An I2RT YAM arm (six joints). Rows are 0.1 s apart.
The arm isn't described. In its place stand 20 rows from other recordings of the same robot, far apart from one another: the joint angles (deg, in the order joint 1, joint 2, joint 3, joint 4, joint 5, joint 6), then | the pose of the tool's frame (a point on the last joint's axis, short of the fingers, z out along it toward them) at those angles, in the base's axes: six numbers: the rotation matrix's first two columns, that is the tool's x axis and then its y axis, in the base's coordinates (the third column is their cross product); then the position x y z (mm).
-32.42, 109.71, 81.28, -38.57, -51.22, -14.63 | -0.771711, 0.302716, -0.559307, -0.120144, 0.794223, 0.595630, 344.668, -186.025, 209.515
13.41, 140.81, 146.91, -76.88, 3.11, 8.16 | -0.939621, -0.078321, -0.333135, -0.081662, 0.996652, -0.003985, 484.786, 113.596, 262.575
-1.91, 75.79, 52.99, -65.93, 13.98, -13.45 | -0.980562, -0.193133, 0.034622, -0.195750, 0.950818, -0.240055, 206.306, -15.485, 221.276
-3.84, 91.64, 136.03, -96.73, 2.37, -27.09 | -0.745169, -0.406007, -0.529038, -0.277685, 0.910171, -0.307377, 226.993, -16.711, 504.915
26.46, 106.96, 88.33, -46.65, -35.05, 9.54 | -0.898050, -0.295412, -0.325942, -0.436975, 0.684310, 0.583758, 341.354, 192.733, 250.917
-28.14, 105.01, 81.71, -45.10, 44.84, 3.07 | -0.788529, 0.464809, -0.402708, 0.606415, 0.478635, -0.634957, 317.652, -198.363, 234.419
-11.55, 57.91, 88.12, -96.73, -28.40, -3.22 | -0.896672, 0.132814, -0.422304, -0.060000, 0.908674, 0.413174, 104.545, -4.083, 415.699
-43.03, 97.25, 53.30, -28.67, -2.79, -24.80 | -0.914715, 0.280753, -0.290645, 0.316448, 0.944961, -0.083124, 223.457, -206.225, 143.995
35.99, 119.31, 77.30, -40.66, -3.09, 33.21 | -0.995871, -0.047341, -0.077463, -0.056064, 0.991827, 0.114611, 310.716, 228.038, 115.666
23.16, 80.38, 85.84, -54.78, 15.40, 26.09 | -0.722965, 0.151891, -0.673981, 0.109026, 0.988393, 0.105798, 265.445, 103.268, 374.682
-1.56, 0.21, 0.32, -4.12, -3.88, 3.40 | -0.072173, 0.061158, -0.995515, -0.036098, 0.997304, 0.063885, 110.159, -0.590, 167.281
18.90, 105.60, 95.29, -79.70, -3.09, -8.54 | -0.887565, -0.460616, -0.007832, -0.460345, 0.886137, 0.053333, 323.657, 112.841, 273.411
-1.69, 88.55, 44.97, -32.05, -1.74, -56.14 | -0.557723, -0.813924, -0.162704, -0.791844, 0.580514, -0.189703, 259.279, -6.568, 145.832
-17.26, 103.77, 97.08, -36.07, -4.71, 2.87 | -0.635619, 0.249741, -0.730492, 0.270298, 0.958329, 0.092440, 395.785, -119.909, 326.635
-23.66, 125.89, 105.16, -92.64, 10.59, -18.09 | -0.900995, 0.061527, 0.429444, 0.050425, 0.998035, -0.037195, 347.180, -159.255, 196.721
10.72, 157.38, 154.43, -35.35, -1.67, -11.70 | -0.554049, -0.311190, -0.772134, -0.327562, 0.934181, -0.141456, 586.834, 112.152, 194.434
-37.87, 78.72, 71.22, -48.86, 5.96, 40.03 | -0.081322, 0.873611, -0.479782, 0.924983, 0.245435, 0.290117, 218.531, -174.621, 308.824
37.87, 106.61, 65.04, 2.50, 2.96, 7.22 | -0.566664, -0.281664, -0.774311, -0.514264, 0.855143, 0.065286, 319.754, 246.324, 179.761
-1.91, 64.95, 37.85, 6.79, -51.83, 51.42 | -0.776289, 0.509268, -0.371513, -0.175496, 0.391454, 0.903308, 244.483, 19.851, 261.152
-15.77, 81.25, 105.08, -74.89, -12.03, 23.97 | -0.627202, 0.590002, -0.508443, 0.431787, 0.806705, 0.403468, 240.781, -60.288, 443.660
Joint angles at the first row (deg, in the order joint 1, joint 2, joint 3, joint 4, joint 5, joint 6):
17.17 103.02 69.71 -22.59 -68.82 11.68
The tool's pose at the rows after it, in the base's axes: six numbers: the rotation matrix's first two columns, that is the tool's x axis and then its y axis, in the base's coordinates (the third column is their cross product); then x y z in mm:
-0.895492, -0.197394, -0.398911, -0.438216, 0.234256, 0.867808, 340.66, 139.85, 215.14
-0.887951, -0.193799, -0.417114, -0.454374, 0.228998, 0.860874, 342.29, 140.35, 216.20
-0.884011, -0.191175, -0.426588, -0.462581, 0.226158, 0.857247, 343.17, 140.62, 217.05
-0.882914, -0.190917, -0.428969, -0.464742, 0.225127, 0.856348, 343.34, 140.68, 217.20
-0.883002, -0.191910, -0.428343, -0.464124, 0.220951, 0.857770, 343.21, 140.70, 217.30
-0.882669, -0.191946, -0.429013, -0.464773, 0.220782, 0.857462, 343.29, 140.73, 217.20
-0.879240, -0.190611, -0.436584, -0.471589, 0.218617, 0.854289, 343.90, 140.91, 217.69
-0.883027, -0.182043, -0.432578, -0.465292, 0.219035, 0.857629, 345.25, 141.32, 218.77
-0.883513, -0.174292, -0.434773, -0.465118, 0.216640, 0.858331, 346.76, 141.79, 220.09
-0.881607, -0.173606, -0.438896, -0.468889, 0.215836, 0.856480, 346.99, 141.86, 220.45
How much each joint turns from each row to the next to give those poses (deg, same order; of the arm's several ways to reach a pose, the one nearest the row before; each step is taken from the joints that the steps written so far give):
-0.02 -0.02 0.00 0.72 -0.02 0.37
0.00 0.02 0.00 1.36 0.00 0.20
0.00 -0.02 0.00 0.78 0.00 0.22
0.00 0.00 0.00 0.16 -0.02 0.00
0.00 0.00 0.00 -0.03 -0.26 0.00
0.00 0.02 0.00 0.05 0.00 -0.02
0.00 0.00 0.00 0.52 0.00 0.04
0.00 0.00 0.00 1.18 0.04 1.51
0.00 0.00 0.00 1.36 -0.02 1.27
0.00 -0.02 0.00 0.24 0.02 0.00

